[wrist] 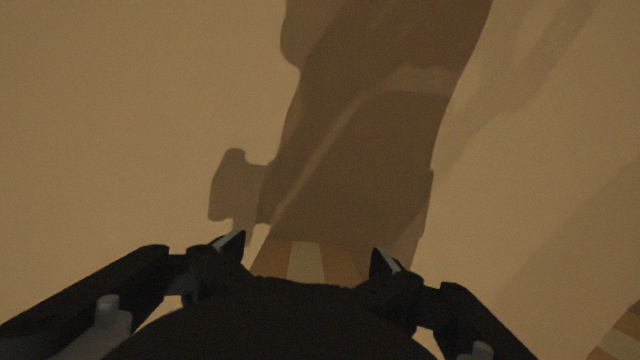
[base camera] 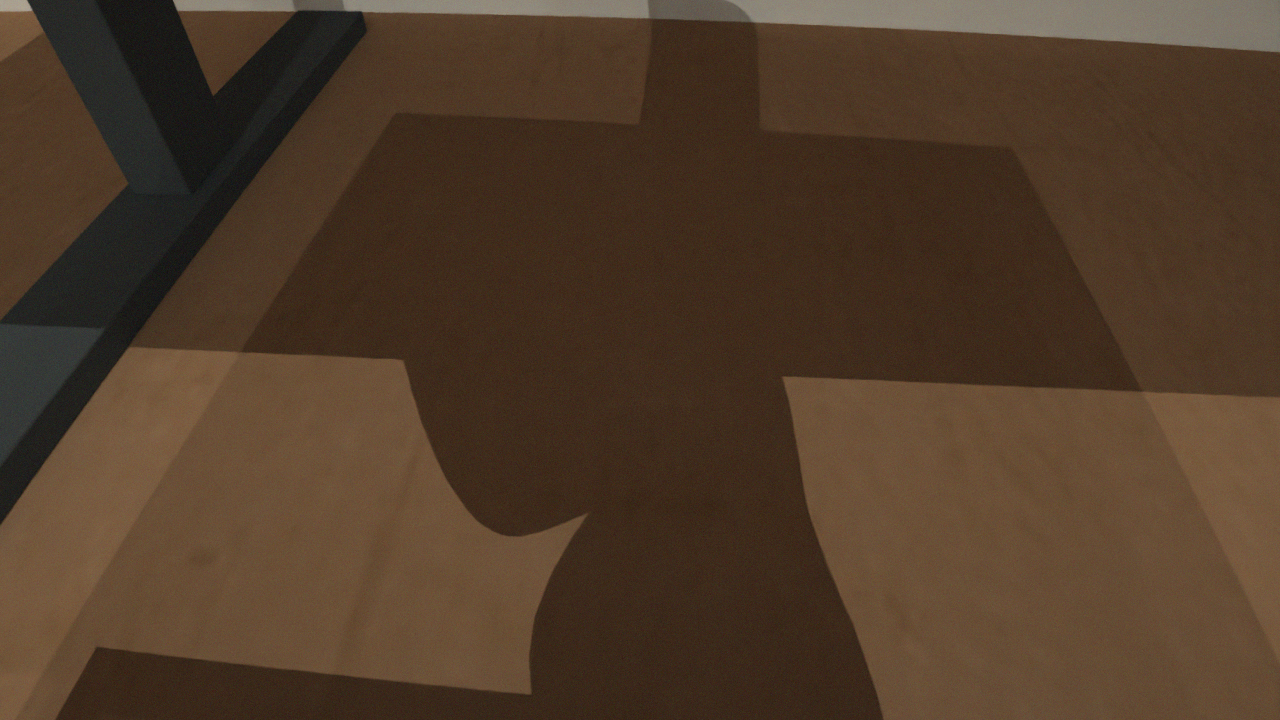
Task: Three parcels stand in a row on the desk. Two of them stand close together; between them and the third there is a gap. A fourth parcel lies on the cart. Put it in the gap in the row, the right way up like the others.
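Frame: origin at the arm's base, x ahead, y left, z up, level; centimetres.
Seen in the pictures: gripper, fingertip midpoint: (wrist: 307,252).
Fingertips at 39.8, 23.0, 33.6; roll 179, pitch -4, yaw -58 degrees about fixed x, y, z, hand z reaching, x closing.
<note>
Pixels of each thing's middle, then the offset from my fingertips to it, as dx, dy, dz. "spot": a spot on its surface instead. Level surfaces: height alone.
- brown parcel with a pale tape stripe, body centre: (wrist: 301,304) -2.2, -1.4, +1.6
- second brown parcel with a pale stripe, surface spot: (wrist: 619,341) spot: +9.4, -22.8, -0.5
- tan desk top at its surface level: dz -1.3
- dark desk leg at a spot on its surface: (base camera: 120,89) spot: +16.5, +18.9, -61.7
- brown floor at its surface level: dz -73.3
My gripper (wrist: 307,252) is open in the wrist view, its fingertips wide apart. A brown parcel with a pale tape stripe (wrist: 306,267) shows between the open fingers, with free space on both sides of it. Its lower part in the view is hidden behind the dark gripper body. Part of a second brown parcel with a pale stripe (wrist: 619,341) shows at the bottom right corner. The tan desk top (wrist: 110,110) lies beneath. I cannot tell from these views where the other parcels of the row stand. The cart does not show in either view.
In the base camera view a dark desk leg (base camera: 120,89) and its foot bar (base camera: 170,228) stand at the left on the brown floor (base camera: 1029,537). A pale wall (base camera: 984,17) runs along the top. Broad shadows cross the floor and desk top.
</note>
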